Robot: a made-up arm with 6 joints. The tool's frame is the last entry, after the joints. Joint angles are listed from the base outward. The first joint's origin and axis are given. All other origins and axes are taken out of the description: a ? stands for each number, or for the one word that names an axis. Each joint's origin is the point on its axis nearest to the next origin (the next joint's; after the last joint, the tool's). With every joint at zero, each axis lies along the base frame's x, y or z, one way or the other. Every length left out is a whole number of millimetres.
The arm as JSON. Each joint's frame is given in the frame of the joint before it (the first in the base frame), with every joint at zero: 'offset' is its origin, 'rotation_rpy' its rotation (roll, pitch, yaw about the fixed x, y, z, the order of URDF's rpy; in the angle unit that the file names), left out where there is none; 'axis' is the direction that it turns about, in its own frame. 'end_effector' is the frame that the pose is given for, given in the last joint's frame.
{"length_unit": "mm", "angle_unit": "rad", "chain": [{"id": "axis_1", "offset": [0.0, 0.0, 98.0], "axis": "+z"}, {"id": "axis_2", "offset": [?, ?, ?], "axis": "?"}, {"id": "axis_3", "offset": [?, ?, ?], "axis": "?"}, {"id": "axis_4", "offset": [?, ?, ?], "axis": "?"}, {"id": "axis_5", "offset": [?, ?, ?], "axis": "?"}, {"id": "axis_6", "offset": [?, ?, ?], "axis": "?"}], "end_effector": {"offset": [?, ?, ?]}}
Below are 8 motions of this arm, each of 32 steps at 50 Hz.
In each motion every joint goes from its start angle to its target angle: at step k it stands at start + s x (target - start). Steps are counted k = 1, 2, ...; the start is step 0. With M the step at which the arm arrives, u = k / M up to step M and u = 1 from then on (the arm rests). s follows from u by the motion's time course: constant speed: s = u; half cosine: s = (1 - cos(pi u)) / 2; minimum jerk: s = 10 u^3 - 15 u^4 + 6 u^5.
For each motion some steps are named. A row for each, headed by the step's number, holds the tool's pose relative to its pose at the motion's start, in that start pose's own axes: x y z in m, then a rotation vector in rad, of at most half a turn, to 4 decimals.
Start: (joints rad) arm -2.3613 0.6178 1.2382 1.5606 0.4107 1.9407
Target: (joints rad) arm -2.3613 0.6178 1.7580 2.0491 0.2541 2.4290
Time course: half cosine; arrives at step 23
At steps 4, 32:
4: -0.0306 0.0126 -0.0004 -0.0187 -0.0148 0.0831
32: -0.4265 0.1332 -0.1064 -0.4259 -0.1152 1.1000

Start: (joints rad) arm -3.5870 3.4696 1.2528 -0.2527 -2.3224 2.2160
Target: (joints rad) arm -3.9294 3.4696 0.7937 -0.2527 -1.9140 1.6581
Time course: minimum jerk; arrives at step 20
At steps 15, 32:
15: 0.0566 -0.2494 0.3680 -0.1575 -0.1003 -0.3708
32: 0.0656 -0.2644 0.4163 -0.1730 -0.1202 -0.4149

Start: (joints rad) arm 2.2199 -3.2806 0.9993 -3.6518 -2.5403 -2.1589
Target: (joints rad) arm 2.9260 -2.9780 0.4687 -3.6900 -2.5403 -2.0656
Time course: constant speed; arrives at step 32
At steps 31, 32:
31: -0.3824 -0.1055 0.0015 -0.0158 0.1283 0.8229
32: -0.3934 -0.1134 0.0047 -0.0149 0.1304 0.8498

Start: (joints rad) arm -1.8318 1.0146 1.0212 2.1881 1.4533 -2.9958
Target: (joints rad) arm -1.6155 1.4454 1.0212 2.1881 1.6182 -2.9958
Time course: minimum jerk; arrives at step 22
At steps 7, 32:
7: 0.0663 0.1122 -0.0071 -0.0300 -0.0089 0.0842
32: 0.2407 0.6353 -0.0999 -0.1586 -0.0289 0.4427

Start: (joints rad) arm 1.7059 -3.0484 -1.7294 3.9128 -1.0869 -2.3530
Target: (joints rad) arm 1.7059 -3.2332 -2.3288 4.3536 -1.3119 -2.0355
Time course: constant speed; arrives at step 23
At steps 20, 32:
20: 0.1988 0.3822 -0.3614 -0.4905 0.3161 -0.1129
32: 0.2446 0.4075 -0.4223 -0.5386 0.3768 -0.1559

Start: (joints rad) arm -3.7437 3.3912 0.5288 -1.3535 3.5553 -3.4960
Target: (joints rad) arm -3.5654 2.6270 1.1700 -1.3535 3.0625 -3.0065
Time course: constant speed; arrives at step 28
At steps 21, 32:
21: -0.0144 0.3925 0.3214 0.0769 0.3216 0.4362
32: -0.0033 0.4730 0.4634 0.1231 0.4250 0.5908

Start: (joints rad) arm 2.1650 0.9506 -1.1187 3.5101 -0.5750 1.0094
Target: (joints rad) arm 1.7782 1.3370 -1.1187 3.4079 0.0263 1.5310
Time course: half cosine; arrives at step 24
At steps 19, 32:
19: 0.2082 0.4708 -0.1701 0.1164 0.2885 0.0793
32: 0.2440 0.5149 -0.2064 0.1406 0.3095 0.0812

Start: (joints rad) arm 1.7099 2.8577 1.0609 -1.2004 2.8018 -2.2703
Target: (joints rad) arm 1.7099 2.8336 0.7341 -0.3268 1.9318 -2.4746
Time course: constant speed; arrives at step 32
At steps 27, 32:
27: 0.0928 0.1259 -0.0444 1.1173 0.1661 -0.5791
32: 0.1034 0.1607 -0.0570 1.3483 0.1974 -0.6367

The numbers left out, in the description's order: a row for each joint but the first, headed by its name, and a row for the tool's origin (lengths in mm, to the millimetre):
axis_2: xyz 0.0 30.0 0.0, axis +y
axis_3: xyz 0.0 0.0 810.0, axis +y
axis_4: xyz 0.0 0.0 813.0, axis +z
axis_5: xyz 0.0 0.0 0.0, axis +y
axis_6: xyz 0.0 0.0 111.0, axis +z
tool: xyz 0.0 0.0 0.0

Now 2 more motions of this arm.
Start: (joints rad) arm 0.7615 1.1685 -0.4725 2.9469 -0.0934 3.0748
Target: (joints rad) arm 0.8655 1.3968 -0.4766 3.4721 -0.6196 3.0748
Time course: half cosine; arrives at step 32
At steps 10, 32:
10: 0.0844 0.0560 -0.0164 -0.0528 0.1609 0.1293
32: 0.3464 0.2803 -0.1338 -0.3193 0.7223 0.5478

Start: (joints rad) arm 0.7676 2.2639 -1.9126 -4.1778 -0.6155 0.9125
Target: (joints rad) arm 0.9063 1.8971 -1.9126 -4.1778 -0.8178 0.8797
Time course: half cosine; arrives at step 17
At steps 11, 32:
11: 0.2381 -0.1096 0.0537 -0.0587 0.0873 0.1897
32: 0.3354 -0.1360 0.0629 -0.0813 0.1116 0.2696

